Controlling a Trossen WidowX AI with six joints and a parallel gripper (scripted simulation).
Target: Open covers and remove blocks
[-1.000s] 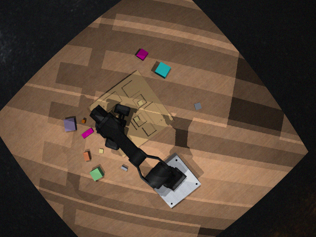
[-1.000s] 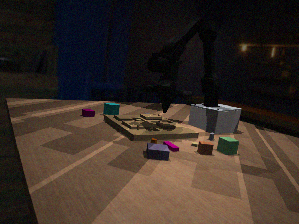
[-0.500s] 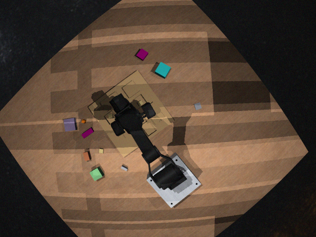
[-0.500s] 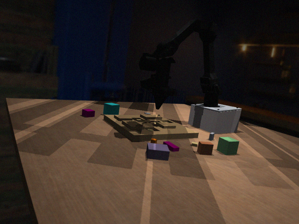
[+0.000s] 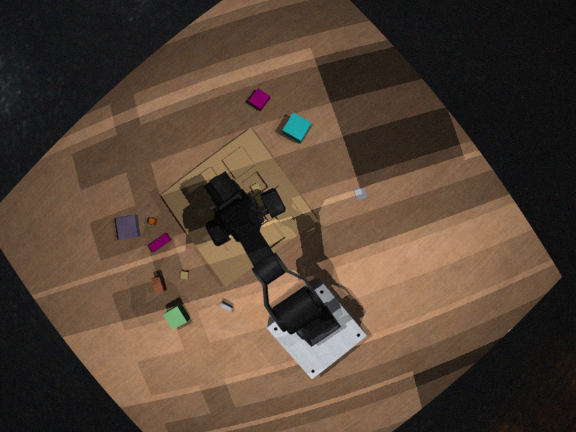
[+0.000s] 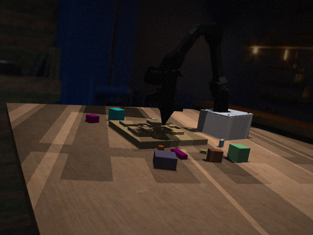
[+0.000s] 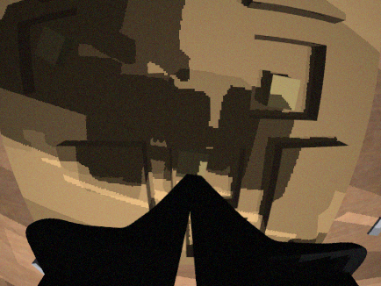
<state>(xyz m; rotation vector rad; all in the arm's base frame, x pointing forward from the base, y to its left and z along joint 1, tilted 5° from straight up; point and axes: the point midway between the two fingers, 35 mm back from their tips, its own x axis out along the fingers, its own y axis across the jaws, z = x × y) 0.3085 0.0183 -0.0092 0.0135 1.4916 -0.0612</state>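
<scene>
My gripper tip is now 40 mm short of the tan puzzle board and 20 mm above it. The rest, counted from my gripper tip: orange block 230 mm to the left, 120 mm ahead, 30 mm below; then teal cube 220 mm to the right, 140 mm ahead, 10 mm below; then magenta bar 250 mm to the left, 60 mm ahead, 40 mm below.
</scene>
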